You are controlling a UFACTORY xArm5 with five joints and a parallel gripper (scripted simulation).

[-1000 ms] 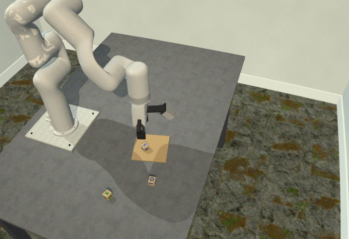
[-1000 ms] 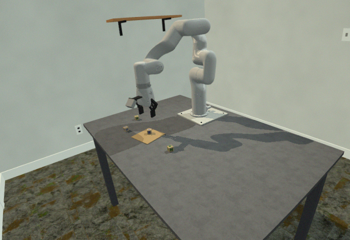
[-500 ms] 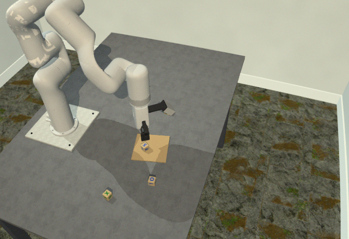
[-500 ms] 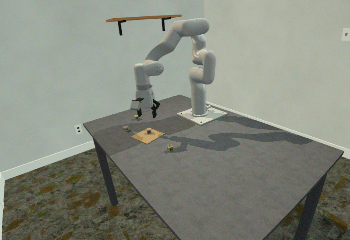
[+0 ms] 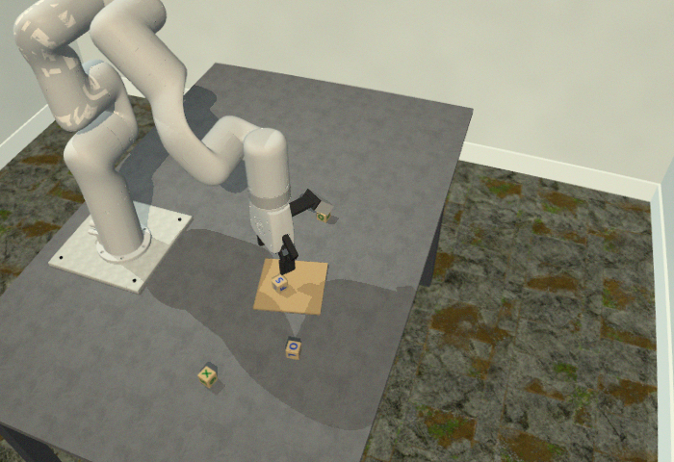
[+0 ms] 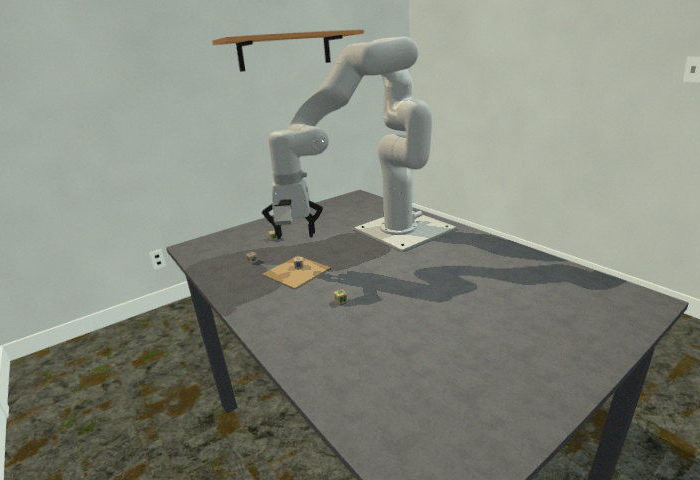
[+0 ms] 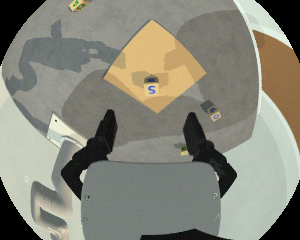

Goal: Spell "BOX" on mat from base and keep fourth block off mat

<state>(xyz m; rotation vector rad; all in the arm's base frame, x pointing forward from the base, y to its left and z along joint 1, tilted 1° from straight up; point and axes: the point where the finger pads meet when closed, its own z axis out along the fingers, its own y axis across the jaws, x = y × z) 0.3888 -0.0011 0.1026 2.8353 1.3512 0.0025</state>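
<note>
The B block lies 9 cm below my hand. Round my hand: X block: 4 cm behind, 25 cm to the right, 10 cm below; tan mat: 2 cm ahead, 1 cm to the left, 11 cm below; O block: 9 cm ahead, 14 cm to the right, 10 cm below.
</note>
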